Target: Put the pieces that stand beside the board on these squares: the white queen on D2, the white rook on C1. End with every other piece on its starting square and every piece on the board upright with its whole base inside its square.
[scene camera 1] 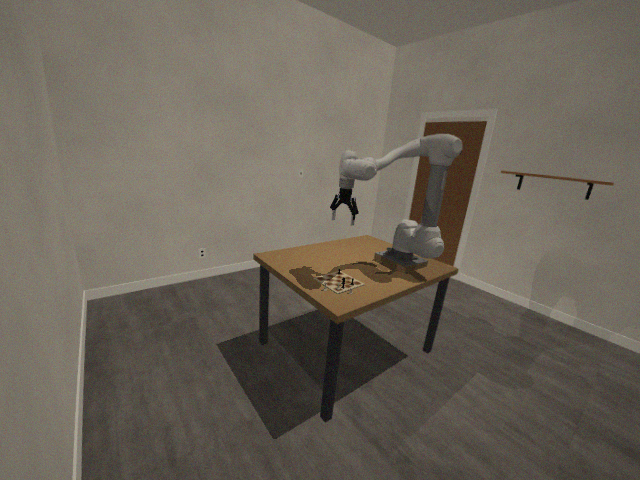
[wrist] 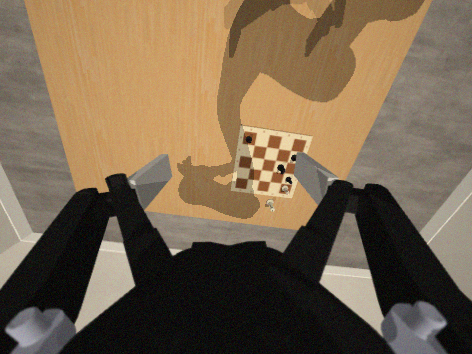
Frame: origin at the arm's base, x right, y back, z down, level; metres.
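Where they show: gripper, fingertip midpoint: (scene camera 1: 342,222) (wrist: 232,164); arm's base, origin of the base link: (scene camera 1: 401,256).
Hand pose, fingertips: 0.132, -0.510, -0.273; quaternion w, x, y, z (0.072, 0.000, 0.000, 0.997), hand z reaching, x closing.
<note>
Each offset is from my fingertips to the top centre of the thing, as dx, dy, dz. Level surfaces: height alone.
The chessboard @(-0.126, -0.105, +0.318) (scene camera 1: 331,282) (wrist: 260,192) lies on the table. One small white piece @(-0.163, -0.245, +0.271) (scene camera 1: 324,288) (wrist: 270,204) stands beside the board's edge. Another white piece @(-0.265, -0.145, +0.290) (scene camera 1: 349,291) stands beside the board in the scene view; it does not show in the wrist view, where the right finger covers that side. Both are too small to tell queen from rook. A white piece @(-0.199, -0.179, +0.274) (wrist: 285,188) stands on a corner square. Black pieces @(-0.049, -0.031, +0.286) (wrist: 248,139) @(-0.166, -0.108, +0.278) (wrist: 281,169) @(-0.202, -0.145, +0.286) (wrist: 288,180) stand on the board, with another @(-0.201, -0.069, +0.274) (wrist: 294,158) beside the right fingertip in view. My gripper (scene camera 1: 343,221) (wrist: 232,164) is open and empty, high above the table.
The wooden table @(dz +0.324) (scene camera 1: 310,253) (wrist: 140,90) carries the robot's base (scene camera 1: 400,258) at its far right side. The arm's shadow falls across the table and part of the board. A door (scene camera 1: 461,206) and a wall rail (scene camera 1: 555,177) are behind the robot and to its right.
</note>
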